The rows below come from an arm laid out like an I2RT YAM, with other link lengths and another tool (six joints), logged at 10 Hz.
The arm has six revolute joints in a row. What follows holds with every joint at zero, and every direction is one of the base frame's. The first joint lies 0.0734 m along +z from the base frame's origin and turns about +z. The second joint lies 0.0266 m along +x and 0.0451 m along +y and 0.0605 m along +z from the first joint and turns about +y. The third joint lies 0.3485 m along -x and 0.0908 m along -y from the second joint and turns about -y. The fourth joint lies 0.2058 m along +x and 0.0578 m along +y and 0.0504 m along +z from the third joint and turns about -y. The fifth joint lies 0.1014 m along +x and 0.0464 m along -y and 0.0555 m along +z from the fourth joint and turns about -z. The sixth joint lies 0.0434 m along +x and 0.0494 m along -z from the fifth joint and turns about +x. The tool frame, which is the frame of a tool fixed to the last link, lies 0.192 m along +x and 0.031 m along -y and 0.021 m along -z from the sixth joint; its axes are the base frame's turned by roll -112.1, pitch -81.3 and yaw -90 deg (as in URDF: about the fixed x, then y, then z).
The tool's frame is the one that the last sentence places.
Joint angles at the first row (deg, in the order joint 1, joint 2, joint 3, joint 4, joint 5, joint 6):
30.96 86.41 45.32 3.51 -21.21 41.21
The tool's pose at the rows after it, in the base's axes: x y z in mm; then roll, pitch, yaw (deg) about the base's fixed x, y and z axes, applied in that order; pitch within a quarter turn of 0, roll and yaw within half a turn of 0:
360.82 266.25 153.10 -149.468 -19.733 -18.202
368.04 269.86 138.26 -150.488 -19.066 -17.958
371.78 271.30 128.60 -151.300 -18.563 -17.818
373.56 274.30 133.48 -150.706 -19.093 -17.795
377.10 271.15 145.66 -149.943 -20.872 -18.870
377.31 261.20 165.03 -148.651 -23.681 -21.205
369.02 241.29 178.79 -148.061 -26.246 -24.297
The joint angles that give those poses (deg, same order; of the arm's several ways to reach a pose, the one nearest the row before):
30.96 89.89 45.89 6.15 -21.39 41.19
30.96 92.90 45.91 7.97 -21.23 41.15
30.96 94.70 46.04 8.71 -21.06 41.12
31.18 94.52 46.44 8.91 -21.04 41.10
31.22 92.86 46.63 8.69 -19.81 40.93
31.35 89.10 45.74 8.51 -17.37 40.93
31.48 83.83 43.11 7.86 -13.91 41.12

